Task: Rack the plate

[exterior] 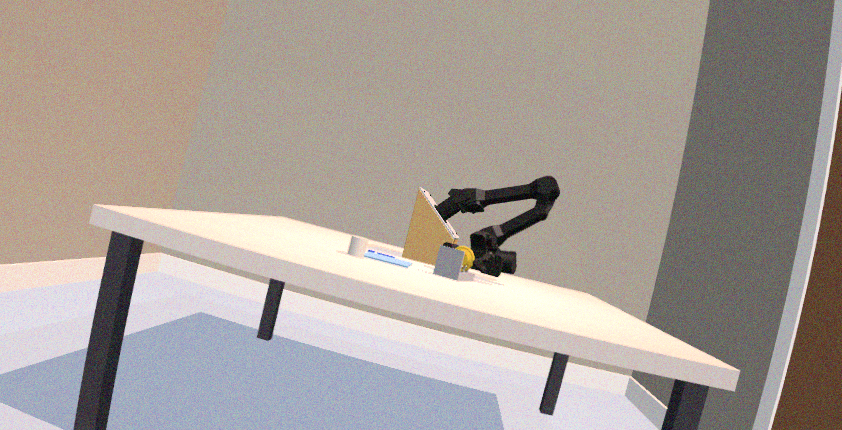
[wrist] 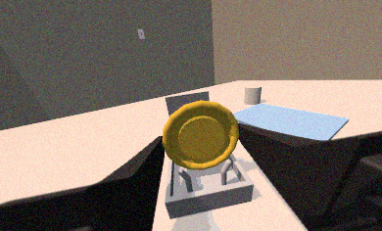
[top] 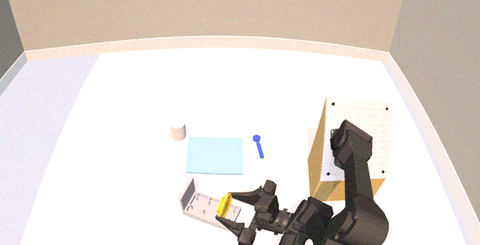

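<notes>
My gripper tip is now 1 cm past the yellow plate. Also, from my gripper tip: grey dish rack 2 cm ahead, 1 cm to the right, 3 cm below; then blue spoon 12 cm behind, 23 cm to the right, 5 cm below; then light blue mat 20 cm to the right, 5 cm below.
</notes>
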